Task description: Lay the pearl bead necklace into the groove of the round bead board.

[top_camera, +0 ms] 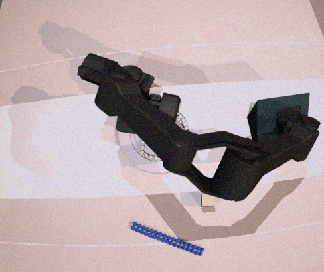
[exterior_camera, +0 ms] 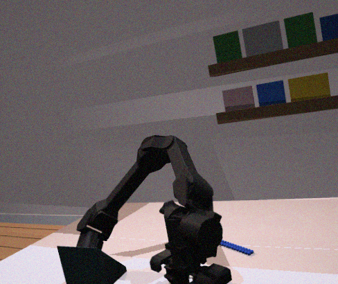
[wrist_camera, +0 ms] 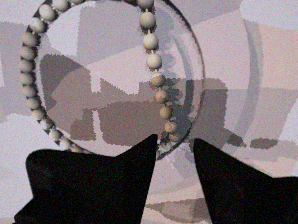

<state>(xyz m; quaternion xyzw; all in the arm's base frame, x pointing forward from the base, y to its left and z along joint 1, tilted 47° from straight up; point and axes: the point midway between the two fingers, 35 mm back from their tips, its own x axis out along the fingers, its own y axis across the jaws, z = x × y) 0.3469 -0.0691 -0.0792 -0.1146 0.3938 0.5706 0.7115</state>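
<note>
Now: the round bead board 6 cm to the left of my gripper tip, 3 cm behind it and 1 cm below it. From my gripper tip the other things lie so: small beige cube 24 cm to the left, 11 cm behind; then grey block 11 cm to the right, 7 cm ahead, 1 cm below.
</note>
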